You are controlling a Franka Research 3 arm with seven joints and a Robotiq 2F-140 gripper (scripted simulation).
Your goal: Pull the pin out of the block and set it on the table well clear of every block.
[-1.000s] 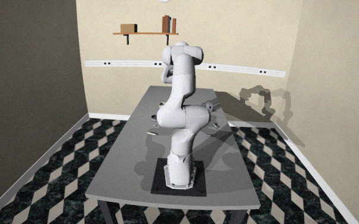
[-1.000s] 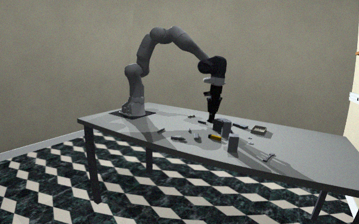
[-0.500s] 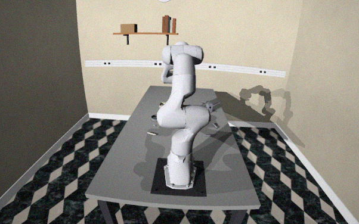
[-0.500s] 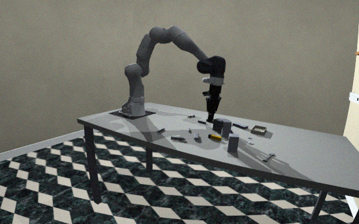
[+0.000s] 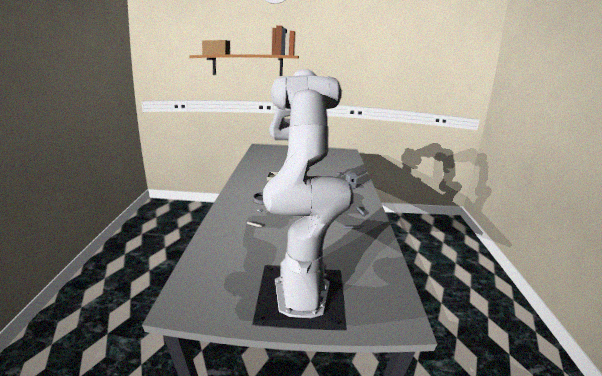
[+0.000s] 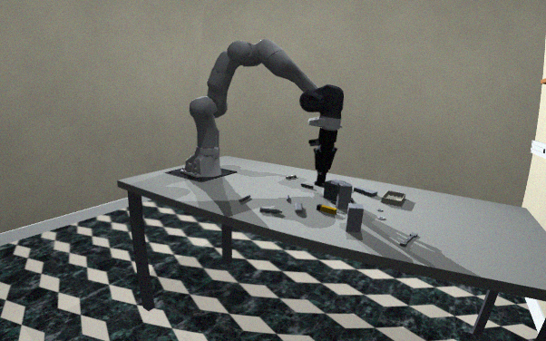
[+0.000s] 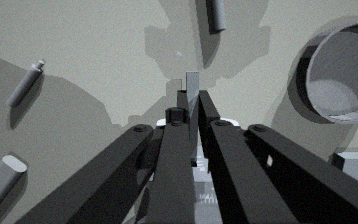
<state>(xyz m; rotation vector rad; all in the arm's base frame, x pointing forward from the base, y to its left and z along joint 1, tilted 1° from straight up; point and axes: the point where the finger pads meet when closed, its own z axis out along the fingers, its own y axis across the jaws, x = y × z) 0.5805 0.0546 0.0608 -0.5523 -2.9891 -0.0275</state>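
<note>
Now: the grey square pin 10 mm ahead of my hand and 30 mm below it. Also, from my hand: round dish 30 mm ahead, 160 mm to the left, 60 mm below; then grey block 70 mm ahead, 30 mm to the right, 30 mm below; then grey rod 90 mm behind, 60 mm to the left, 60 mm below.
</note>
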